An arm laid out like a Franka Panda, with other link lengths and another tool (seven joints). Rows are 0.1 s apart.
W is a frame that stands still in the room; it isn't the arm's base.
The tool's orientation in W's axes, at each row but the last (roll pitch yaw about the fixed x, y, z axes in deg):
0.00 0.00 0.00
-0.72 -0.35 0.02
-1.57 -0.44 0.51
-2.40 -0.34 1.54
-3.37 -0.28 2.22
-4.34 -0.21 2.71
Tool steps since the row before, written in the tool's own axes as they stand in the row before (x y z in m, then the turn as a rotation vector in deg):
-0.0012 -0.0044 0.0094 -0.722 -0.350 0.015
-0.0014 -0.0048 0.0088 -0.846 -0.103 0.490
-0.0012 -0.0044 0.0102 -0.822 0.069 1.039
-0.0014 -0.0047 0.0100 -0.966 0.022 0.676
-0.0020 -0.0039 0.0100 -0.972 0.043 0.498
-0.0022 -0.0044 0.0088 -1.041 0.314 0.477
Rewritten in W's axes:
-0.0012 -0.0044 0.0094 -0.722 -0.350 0.015
-0.0015 -0.0047 0.0089 -0.849 -0.097 0.486
-0.0012 -0.0041 0.0103 -0.831 0.090 1.030
-0.0013 -0.0043 0.0102 -0.971 0.024 0.669
-0.0019 -0.0034 0.0102 -0.976 0.034 0.490
-0.0021 -0.0038 0.0091 -1.058 0.300 0.448

